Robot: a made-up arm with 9 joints.
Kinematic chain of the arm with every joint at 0, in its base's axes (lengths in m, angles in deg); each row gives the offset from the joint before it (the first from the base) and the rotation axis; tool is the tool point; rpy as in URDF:
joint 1: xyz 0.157 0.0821 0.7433 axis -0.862 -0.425 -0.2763
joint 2: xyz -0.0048 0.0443 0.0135 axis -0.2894 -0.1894 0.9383
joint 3: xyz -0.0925 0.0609 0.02 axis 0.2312 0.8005 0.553
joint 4: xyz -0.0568 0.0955 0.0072 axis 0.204 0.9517 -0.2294
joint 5: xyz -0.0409 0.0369 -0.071 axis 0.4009 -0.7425 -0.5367
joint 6: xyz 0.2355 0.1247 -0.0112 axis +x
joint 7: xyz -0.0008 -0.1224 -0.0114 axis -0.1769 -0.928 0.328
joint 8: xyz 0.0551 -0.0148 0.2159 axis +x
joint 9: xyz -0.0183 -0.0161 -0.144 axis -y
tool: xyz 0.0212 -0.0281 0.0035 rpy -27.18 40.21 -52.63
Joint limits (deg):
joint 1: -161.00..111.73
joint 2: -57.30..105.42
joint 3: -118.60..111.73
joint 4: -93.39..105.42
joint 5: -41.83..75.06
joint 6: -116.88..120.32
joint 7: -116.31..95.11
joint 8: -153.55..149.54
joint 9: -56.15..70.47
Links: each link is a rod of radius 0.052 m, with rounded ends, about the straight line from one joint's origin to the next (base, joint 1, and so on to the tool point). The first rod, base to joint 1, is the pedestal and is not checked.
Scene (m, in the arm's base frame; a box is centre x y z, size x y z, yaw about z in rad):
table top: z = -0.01
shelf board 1: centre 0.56 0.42 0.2 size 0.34 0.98 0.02 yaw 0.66
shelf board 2: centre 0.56 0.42 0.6 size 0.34 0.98 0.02 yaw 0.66
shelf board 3: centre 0.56 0.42 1 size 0.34 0.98 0.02 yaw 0.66
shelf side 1: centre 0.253 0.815 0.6 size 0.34 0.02 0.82 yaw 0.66
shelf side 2: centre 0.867 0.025 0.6 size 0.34 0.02 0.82 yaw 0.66
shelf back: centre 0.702 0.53 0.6 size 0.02 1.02 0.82 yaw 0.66
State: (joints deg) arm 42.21 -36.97 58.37 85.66 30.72 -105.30 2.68 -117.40 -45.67
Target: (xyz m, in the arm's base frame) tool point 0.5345 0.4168 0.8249
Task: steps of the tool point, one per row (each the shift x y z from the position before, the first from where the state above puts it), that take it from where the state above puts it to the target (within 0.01 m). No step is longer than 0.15 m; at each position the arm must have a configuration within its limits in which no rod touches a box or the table.
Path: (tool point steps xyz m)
1: -0.0820 -0.0624 -0.0186
2: -0.0944 -0.0700 -0.0024
3: -0.0932 -0.0767 0.0210
4: 0.0987 -0.0516 0.0990
5: 0.0402 -0.0281 0.1311
6: -0.0259 -0.0012 0.1289
7: -0.0829 0.0169 0.0926
8: 0.0776 0.0512 0.0145
9: 0.0697 0.0532 0.0057
10: 0.0607 0.0511 -0.0044
11: 0.0508 0.0453 -0.0158

